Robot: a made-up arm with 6 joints. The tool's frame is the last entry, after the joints. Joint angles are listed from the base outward.
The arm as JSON. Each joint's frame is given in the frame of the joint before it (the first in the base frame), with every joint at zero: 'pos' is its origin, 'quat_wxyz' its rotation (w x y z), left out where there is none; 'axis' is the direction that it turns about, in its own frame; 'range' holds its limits. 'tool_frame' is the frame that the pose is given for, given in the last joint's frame.
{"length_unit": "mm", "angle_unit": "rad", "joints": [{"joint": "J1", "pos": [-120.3, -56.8, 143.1], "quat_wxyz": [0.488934, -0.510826, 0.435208, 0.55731], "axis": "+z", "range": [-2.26, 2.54]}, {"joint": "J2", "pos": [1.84, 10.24, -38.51], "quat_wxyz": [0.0, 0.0, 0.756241, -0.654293], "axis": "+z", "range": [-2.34, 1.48]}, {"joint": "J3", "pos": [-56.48, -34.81, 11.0], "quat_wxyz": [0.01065, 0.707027, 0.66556, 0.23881], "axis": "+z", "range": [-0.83, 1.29]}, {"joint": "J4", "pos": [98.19, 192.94, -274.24], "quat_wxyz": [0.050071, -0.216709, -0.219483, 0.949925], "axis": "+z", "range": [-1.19, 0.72]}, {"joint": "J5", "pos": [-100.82, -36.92, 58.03], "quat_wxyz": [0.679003, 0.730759, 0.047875, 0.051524], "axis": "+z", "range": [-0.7, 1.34]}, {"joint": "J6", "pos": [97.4, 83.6, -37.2], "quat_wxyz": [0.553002, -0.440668, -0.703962, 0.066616], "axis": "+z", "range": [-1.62, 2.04]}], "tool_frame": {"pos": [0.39, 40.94, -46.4], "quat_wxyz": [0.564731, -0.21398, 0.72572, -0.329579]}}
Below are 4 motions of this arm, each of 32 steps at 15 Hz.
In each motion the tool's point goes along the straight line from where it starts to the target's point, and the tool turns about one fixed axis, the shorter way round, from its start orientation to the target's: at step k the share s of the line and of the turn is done. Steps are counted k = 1, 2, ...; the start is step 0. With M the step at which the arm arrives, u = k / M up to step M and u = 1 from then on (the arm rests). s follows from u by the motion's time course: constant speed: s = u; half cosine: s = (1 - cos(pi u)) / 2; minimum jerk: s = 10 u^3 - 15 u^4 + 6 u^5.
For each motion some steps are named. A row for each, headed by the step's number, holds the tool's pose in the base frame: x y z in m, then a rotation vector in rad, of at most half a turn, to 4 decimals.
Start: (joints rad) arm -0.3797 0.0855 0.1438 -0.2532 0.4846 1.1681
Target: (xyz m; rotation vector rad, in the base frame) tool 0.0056 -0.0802 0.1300 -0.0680 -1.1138 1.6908
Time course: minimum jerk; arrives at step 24
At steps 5, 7, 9, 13, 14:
5: 0.0384 -0.0225 0.2029 -0.2221 -1.9083 0.0028
7: 0.0353 -0.0279 0.1960 -0.2113 -1.8702 0.1758
9: 0.0310 -0.0355 0.1865 -0.1949 -1.8036 0.4143
13: 0.0204 -0.0542 0.1629 -0.1479 -1.5763 0.9775
14: 0.0178 -0.0588 0.1570 -0.1347 -1.5057 1.1121

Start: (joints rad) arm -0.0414 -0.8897 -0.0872 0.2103 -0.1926 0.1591
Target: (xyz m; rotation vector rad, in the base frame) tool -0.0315 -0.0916 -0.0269 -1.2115 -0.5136 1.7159
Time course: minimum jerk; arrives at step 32
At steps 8, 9, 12, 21, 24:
8: 0.1105 -0.0428 0.0470 -1.2516 -0.6096 0.2403
9: 0.1049 -0.0448 0.0441 -1.2582 -0.6099 0.2984
12: 0.0833 -0.0522 0.0329 -1.2773 -0.6080 0.5206
21: 0.0042 -0.0793 -0.0083 -1.2644 -0.5591 1.3436
24: -0.0151 -0.0860 -0.0184 -1.2397 -0.5364 1.5452

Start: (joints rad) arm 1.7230 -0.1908 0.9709 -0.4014 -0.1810 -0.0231
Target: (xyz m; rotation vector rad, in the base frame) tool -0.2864 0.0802 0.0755 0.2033 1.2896 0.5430
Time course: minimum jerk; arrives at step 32
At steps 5, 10, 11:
5: -0.2711 0.0965 -0.0096 -0.1814 0.9133 1.0194
10: -0.2735 0.0939 0.0035 -0.1220 0.9771 0.9500
11: -0.2742 0.0932 0.0075 -0.1040 0.9960 0.9287

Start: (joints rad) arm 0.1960 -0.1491 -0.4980 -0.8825 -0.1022 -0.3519
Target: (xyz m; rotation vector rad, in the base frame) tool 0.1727 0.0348 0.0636 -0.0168 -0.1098 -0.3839
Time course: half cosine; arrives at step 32
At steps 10, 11, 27, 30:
10: 0.1228 -0.0423 0.1155 0.9273 -0.1279 -0.3601
11: 0.1255 -0.0381 0.1127 0.8762 -0.1273 -0.3629
27: 0.1689 0.0289 0.0675 0.0549 -0.1118 -0.3841
30: 0.1721 0.0338 0.0642 -0.0051 -0.1101 -0.3840

